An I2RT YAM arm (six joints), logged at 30 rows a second.
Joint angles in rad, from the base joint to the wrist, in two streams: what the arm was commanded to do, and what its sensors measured. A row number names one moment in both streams.
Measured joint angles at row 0:
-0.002, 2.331, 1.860, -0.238, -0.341, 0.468
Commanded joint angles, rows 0 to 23:
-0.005, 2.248, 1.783, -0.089, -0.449, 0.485
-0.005, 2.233, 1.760, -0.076, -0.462, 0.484
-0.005, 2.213, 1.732, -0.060, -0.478, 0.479
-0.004, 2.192, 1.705, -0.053, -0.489, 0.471
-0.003, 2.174, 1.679, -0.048, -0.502, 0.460
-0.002, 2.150, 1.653, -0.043, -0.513, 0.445
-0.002, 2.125, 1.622, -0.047, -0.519, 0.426
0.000, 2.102, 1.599, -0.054, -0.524, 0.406
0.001, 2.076, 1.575, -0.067, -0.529, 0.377
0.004, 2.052, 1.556, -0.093, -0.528, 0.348
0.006, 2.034, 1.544, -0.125, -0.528, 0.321
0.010, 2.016, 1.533, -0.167, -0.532, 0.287
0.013, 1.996, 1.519, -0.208, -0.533, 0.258
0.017, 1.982, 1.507, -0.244, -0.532, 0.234
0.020, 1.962, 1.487, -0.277, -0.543, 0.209
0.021, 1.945, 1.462, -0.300, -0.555, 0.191
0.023, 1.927, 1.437, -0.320, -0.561, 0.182
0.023, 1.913, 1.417, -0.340, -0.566, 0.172
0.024, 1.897, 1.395, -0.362, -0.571, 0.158
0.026, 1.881, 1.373, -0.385, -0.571, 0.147
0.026, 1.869, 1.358, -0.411, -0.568, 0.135
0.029, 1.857, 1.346, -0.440, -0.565, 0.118
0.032, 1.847, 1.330, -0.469, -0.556, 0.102
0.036, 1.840, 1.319, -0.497, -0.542, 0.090
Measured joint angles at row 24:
0.028, 1.871, 1.357, -0.367, -0.542, 0.180
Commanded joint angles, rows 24 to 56:
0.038, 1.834, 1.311, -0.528, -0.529, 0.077
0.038, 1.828, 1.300, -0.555, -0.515, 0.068
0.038, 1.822, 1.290, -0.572, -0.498, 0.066
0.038, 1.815, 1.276, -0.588, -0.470, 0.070
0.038, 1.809, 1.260, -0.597, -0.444, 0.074
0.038, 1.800, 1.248, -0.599, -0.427, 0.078
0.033, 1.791, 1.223, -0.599, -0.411, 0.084
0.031, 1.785, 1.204, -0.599, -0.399, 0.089
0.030, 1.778, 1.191, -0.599, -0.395, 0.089
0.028, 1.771, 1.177, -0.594, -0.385, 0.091
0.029, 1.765, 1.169, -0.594, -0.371, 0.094
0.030, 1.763, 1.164, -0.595, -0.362, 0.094
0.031, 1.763, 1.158, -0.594, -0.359, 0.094
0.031, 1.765, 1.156, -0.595, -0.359, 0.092
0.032, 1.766, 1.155, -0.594, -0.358, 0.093
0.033, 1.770, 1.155, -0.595, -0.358, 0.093
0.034, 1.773, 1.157, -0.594, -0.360, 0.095
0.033, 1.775, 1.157, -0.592, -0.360, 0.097
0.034, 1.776, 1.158, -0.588, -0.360, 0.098
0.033, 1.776, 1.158, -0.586, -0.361, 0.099
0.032, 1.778, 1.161, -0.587, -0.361, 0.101
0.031, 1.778, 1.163, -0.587, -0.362, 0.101
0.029, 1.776, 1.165, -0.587, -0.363, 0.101
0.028, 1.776, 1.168, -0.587, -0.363, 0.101
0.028, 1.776, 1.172, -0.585, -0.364, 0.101
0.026, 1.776, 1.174, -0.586, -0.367, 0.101
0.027, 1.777, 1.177, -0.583, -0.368, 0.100
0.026, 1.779, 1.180, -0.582, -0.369, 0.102
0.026, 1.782, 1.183, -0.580, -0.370, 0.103
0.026, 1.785, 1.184, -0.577, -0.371, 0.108
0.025, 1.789, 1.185, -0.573, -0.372, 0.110
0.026, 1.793, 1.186, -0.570, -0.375, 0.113
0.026, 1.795, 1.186, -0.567, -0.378, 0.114
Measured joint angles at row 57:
0.030, 1.789, 1.167, -0.571, -0.377, 0.123
